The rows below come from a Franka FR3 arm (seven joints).
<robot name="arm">
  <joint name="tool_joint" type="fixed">
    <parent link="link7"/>
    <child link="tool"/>
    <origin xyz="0 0 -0.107" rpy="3.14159 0 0"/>
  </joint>
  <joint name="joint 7" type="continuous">
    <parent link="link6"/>
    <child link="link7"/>
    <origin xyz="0.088 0 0" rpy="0 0 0"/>
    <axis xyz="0 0 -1"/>
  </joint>
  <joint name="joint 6" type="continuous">
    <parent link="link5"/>
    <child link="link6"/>
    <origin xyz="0 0 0" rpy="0 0 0"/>
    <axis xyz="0 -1 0"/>
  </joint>
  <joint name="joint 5" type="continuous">
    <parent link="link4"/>
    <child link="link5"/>
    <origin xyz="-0.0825 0 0.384" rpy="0 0 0"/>
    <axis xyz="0 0 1"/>
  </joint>
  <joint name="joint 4" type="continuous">
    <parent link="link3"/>
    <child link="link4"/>
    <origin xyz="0.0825 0 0" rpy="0 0 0"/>
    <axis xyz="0 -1 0"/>
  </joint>
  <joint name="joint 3" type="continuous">
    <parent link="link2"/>
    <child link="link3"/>
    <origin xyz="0 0 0.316" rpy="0 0 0"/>
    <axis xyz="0 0 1"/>
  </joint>
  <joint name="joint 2" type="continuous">
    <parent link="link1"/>
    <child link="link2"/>
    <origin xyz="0 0 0" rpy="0 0 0"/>
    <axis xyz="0 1 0"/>
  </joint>
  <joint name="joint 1" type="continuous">
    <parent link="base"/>
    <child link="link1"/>
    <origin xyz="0 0 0.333" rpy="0 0 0"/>
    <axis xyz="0 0 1"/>
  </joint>
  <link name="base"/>
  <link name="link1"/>
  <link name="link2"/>
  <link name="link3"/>
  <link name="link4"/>
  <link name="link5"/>
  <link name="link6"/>
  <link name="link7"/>
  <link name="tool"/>
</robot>
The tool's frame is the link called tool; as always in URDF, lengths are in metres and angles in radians. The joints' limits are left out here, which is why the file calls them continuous.
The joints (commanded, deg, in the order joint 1, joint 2, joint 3, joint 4, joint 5, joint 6, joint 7), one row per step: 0.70, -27.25, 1.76, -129.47, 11.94, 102.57, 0.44; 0.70, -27.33, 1.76, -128.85, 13.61, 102.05, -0.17; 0.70, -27.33, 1.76, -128.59, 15.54, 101.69, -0.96; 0.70, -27.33, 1.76, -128.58, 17.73, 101.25, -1.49; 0.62, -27.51, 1.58, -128.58, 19.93, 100.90, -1.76; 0.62, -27.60, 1.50, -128.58, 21.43, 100.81, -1.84; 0.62, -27.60, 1.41, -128.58, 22.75, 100.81, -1.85; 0.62, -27.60, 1.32, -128.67, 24.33, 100.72, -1.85; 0.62, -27.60, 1.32, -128.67, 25.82, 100.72, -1.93; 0.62, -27.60, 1.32, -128.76, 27.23, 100.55, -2.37; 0.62, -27.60, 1.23, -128.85, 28.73, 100.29, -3.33; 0.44, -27.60, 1.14, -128.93, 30.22, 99.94, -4.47; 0.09, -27.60, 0.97, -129.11, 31.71, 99.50, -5.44
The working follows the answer.
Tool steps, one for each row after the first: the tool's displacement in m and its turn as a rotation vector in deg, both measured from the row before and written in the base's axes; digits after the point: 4 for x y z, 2 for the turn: -0.0001, 0.0027, 0.0055, 1.66, -0.25, 0.37; -0.0002, 0.0030, 0.0023, 1.90, -0.02, 0.47; -0.0007, 0.0034, 0.0003, 2.15, 0.35, 0.20; -0.0011, 0.0014, 0.0019, 2.25, 0.15, -0.30; -0.0004, 0.0016, 0.0013, 1.51, 0.02, -0.25; 0.0002, 0.0012, 0.0008, 1.34, 0.04, -0.32; -0.0001, 0.0016, 0.0001, 1.59, 0.22, -0.35; 0.0001, 0.0021, 0.0009, 1.46, 0.01, -0.21; -0.0003, 0.0021, 0.0000, 1.39, 0.09, 0.20; -0.0004, 0.0015, 0.0000, 1.53, -0.07, 0.60; -0.0004, 0.0003, 0.0000, 1.54, -0.12, 0.62; -0.0004, -0.0014, -0.0008, 1.58, 0.10, 0.26
Tool pose at each row, in the base's axes (x y z in m, rotation vector in deg; rounded; the steps above come from the unrounded poses): 0.4094, 0.0368, 0.5460, -169.14, 1.10, -0.15; 0.4092, 0.0396, 0.5516, -167.48, 0.52, -0.45; 0.4090, 0.0426, 0.5539, -165.58, -0.17, -0.40; 0.4083, 0.0460, 0.5542, -163.42, -0.38, 0.14; 0.4072, 0.0474, 0.5561, -161.17, 0.07, 0.28; 0.4068, 0.0490, 0.5574, -159.65, 0.43, 0.24; 0.4070, 0.0501, 0.5582, -158.32, 0.87, 0.22; 0.4069, 0.0517, 0.5582, -156.72, 1.40, 0.44; 0.4070, 0.0538, 0.5592, -155.25, 1.68, 0.40; 0.4067, 0.0559, 0.5591, -153.87, 1.43, 0.61; 0.4063, 0.0575, 0.5591, -152.34, 0.58, 0.71; 0.4059, 0.0578, 0.5592, -150.81, -0.28, 0.76; 0.4055, 0.0563, 0.5584, -149.23, -0.60, 0.98

